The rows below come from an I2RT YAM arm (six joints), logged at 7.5 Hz.
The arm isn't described. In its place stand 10 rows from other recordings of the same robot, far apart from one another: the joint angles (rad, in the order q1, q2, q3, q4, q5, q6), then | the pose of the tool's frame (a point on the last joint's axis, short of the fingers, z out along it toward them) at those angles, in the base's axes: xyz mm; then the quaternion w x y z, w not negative.
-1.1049 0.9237 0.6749 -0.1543 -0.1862 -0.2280 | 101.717 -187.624 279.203 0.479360 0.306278 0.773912 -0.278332
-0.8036 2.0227 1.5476 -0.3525 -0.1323 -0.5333 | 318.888 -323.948 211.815 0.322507 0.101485 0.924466 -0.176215
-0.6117 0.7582 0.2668 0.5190 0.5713 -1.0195 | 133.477 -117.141 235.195 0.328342 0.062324 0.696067 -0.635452
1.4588 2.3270 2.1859 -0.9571 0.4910 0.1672 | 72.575 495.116 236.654 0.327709 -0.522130 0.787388 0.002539
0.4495 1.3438 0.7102 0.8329 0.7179 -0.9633 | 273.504 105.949 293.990 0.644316 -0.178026 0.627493 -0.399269
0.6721 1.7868 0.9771 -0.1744 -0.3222 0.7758 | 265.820 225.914 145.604 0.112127 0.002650 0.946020 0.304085
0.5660 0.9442 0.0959 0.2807 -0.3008 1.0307 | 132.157 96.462 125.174 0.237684 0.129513 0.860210 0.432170
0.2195 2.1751 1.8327 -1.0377 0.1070 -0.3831 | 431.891 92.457 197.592 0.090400 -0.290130 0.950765 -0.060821
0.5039 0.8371 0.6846 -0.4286 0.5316 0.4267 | 168.086 72.072 274.194 0.513230 0.091885 0.853318 -0.000994
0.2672 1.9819 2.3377 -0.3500 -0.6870 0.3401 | 414.350 136.836 497.678 0.566180 -0.214481 0.672128 0.426242
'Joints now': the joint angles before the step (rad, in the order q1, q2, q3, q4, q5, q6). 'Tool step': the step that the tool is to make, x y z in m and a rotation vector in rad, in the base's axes. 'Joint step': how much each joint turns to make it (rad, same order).
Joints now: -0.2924, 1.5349, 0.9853, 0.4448, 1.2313, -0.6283
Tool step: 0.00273, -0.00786, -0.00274, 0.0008, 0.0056, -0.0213
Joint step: -0.0197, 0.0248, 0.0140, 0.0073, 0.0017, -0.0022
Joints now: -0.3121, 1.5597, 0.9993, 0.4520, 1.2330, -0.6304
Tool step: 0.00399, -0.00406, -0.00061, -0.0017, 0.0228, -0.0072
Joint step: -0.0076, 0.0212, 0.0174, 0.0075, 0.0005, -0.0262
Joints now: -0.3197, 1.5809, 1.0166, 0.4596, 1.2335, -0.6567
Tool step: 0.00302, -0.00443, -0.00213, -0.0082, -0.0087, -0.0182
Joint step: -0.0089, 0.0231, 0.0064, 0.0394, 0.0097, -0.0126
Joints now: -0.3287, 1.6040, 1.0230, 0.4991, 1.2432, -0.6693
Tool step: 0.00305, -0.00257, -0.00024, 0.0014, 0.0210, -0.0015
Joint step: -0.0041, 0.0141, 0.0151, -0.0046, -0.0022, -0.0177
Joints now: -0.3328, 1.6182, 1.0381, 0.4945, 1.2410, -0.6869
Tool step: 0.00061, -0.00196, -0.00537, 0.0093, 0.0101, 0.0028
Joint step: -0.0049, 0.0091, -0.0035, -0.0135, -0.0082, 0.0143
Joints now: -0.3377, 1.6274, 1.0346, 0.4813, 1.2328, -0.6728
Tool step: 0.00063, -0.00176, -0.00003, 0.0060, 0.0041, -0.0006
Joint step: -0.0042, 0.0031, 0.0093, -0.0228, -0.0041, 0.0115
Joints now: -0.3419, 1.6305, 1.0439, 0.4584, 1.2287, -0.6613
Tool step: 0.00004, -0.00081, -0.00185, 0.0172, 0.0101, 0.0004
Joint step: -0.0022, 0.0001, 0.0101, -0.0595, -0.0046, 0.0363
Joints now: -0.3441, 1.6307, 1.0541, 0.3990, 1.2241, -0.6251
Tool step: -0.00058, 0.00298, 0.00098, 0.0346, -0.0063, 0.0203
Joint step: 0.0066, -0.0134, 0.0216, -0.1233, -0.0210, 0.0882
